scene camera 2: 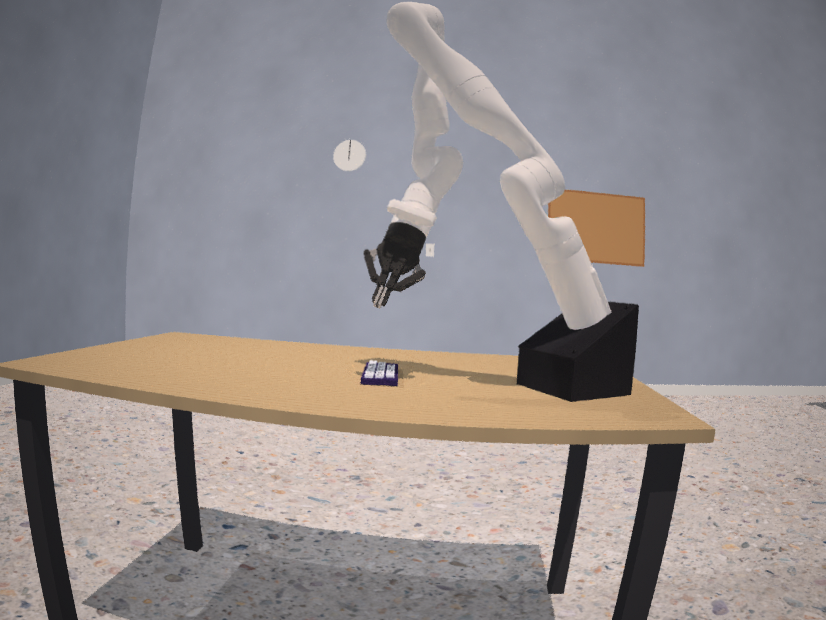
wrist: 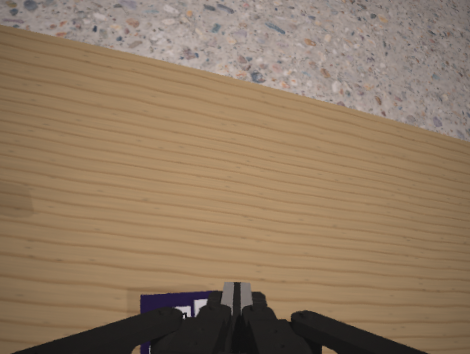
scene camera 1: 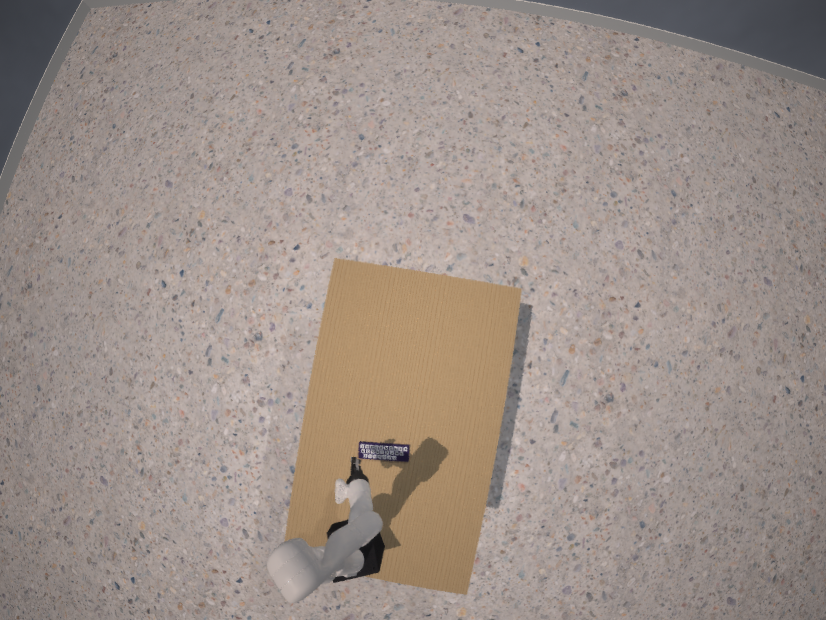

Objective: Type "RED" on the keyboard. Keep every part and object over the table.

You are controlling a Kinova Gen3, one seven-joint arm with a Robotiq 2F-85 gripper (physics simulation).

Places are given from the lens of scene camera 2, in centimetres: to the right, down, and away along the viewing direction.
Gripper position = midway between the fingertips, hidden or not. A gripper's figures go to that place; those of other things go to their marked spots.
my gripper (scene camera 2: 376, 306): -7, -1, 105
keyboard (scene camera 2: 390, 377): -4, 13, 107
